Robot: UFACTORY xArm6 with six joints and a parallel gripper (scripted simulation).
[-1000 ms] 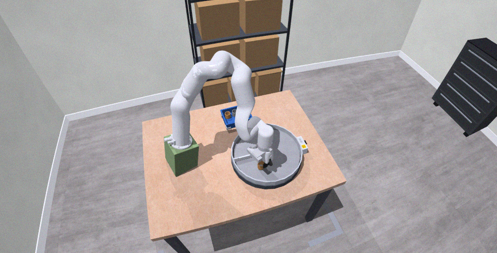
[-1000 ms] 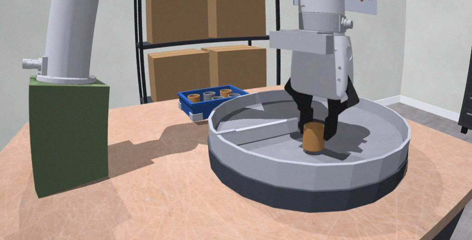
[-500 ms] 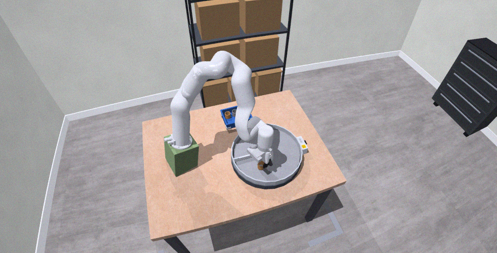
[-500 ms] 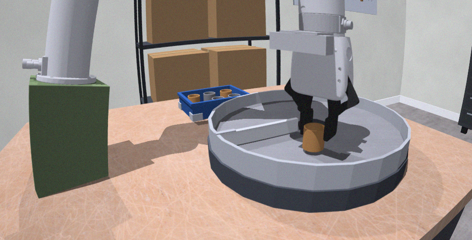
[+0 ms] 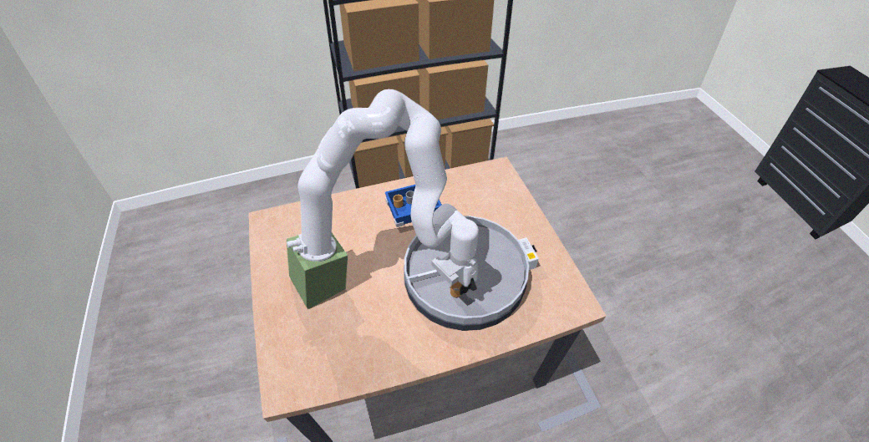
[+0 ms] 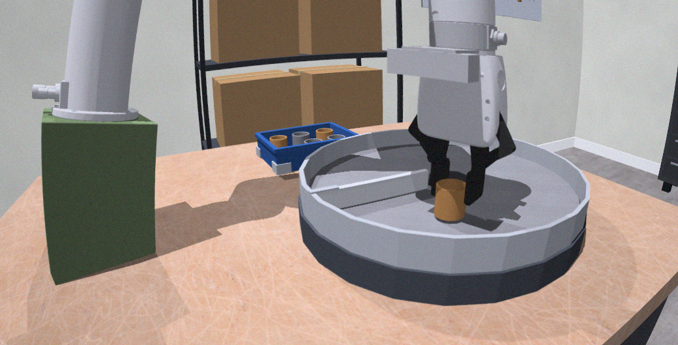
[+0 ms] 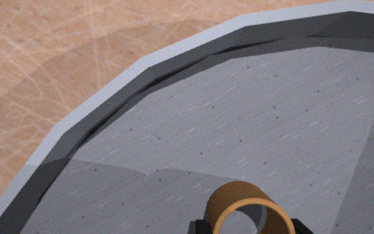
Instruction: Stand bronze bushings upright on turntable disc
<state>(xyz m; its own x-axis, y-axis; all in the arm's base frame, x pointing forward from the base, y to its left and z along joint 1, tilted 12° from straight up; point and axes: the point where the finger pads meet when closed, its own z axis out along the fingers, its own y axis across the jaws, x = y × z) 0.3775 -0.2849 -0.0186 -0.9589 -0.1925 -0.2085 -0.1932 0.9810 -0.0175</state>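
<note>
My gripper is now 450 mm to the right of the blue crate, 70 mm above it and 60 mm short of it. The rest, counted from my hand: turntable disc 70 mm to the left, 70 mm ahead, 40 mm below.
</note>
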